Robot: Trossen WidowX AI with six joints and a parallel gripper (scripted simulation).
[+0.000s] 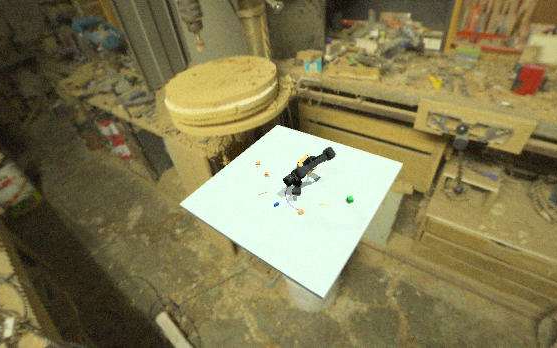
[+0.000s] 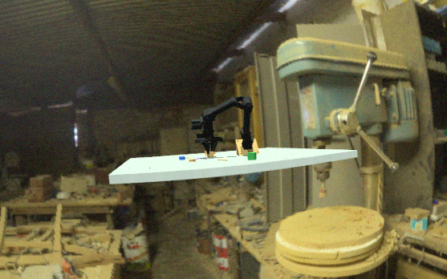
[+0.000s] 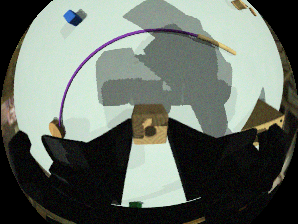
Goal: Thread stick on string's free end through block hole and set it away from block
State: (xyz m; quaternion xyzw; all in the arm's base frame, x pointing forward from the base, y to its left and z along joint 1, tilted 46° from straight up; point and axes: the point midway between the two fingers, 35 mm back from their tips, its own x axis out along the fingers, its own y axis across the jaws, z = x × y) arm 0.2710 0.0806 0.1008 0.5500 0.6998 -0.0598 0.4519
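Right now the wooden block is right at my gripper tip. Round my gripper tip: round wooden button: 12 cm ahead, 12 cm to the left, 2 cm below; then small blue piece: 18 cm ahead, 6 cm to the right, 2 cm below; then thin wooden stick: 1 cm behind, 13 cm to the right, 3 cm below.
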